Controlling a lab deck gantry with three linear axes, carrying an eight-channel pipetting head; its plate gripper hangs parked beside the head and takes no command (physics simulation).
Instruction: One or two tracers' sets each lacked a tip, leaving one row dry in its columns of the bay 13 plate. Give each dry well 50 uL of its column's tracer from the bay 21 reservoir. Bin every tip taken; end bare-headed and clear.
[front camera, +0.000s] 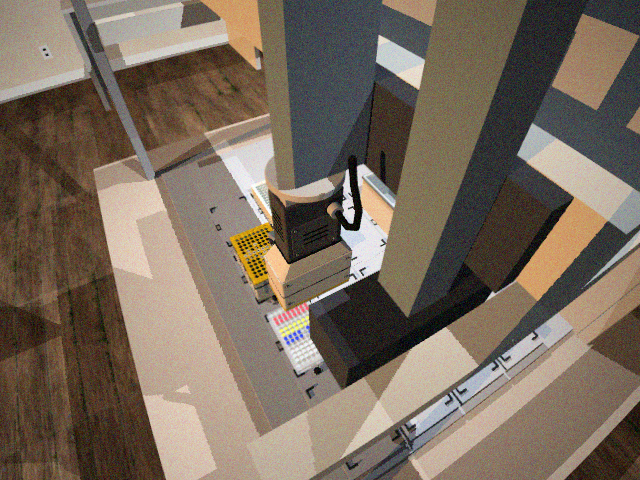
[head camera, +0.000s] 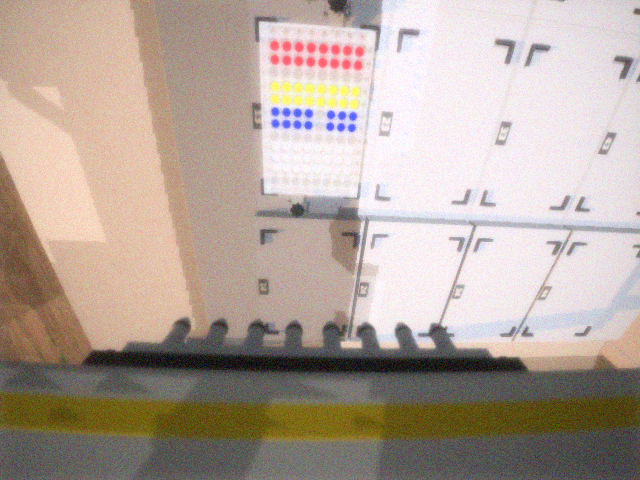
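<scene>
The bay 13 plate (front camera: 294, 335) (head camera: 316, 139) is white, with two red, two yellow and two blue columns. In the head view both blue columns have one uncoloured well, fifth from the left; the red and yellow columns look full. The pipetting head (front camera: 310, 273) hangs above the deck beside the plate. Its eight channels (head camera: 312, 335) show short dark ends without tips. A yellow tip rack (front camera: 251, 253) stands behind the plate, partly hidden by the head. A pale labware piece (front camera: 262, 196) is mostly hidden; whether it is the bay 21 reservoir I cannot tell. The parked plate gripper does not show.
A tan bin with a grey rim (front camera: 379, 190) stands at the back right in the front view, partly behind the gantry column (front camera: 444, 139). A dark gantry block (front camera: 372, 330) hides part of the deck right of the plate. A low deck wall (front camera: 170, 330) runs along the left side.
</scene>
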